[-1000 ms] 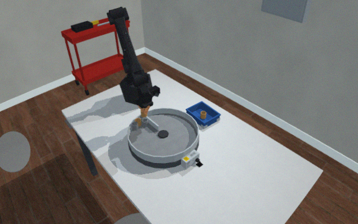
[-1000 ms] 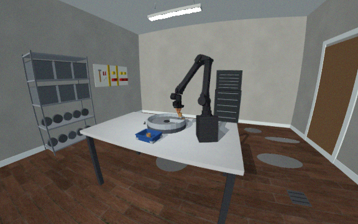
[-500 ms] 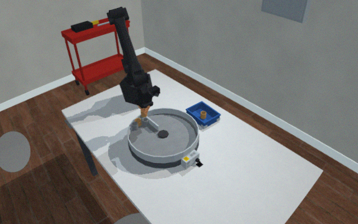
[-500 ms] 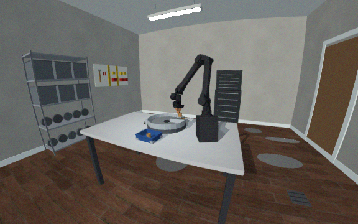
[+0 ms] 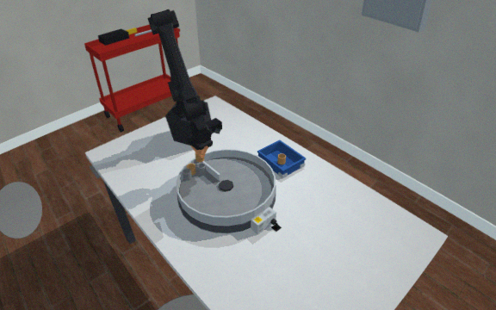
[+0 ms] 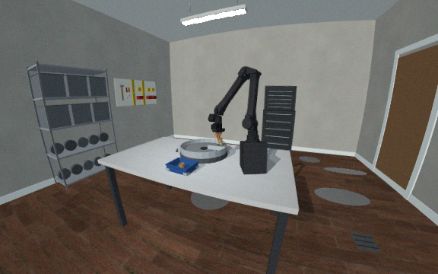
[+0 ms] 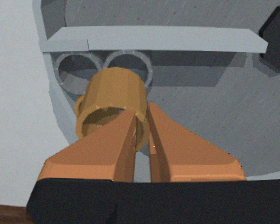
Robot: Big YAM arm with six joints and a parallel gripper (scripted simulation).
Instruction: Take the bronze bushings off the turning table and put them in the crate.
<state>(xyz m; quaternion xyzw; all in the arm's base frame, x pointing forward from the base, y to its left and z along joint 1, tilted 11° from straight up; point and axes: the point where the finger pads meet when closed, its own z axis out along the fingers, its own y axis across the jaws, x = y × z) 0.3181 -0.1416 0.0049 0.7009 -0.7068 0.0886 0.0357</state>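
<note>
Right now the crate is 36 cm to the left of my hand, 15 cm ahead of it and 13 cm below it. Round my hand: grey turning table (13 cm ahead, 10 cm below, 2 cm to the left).
</note>
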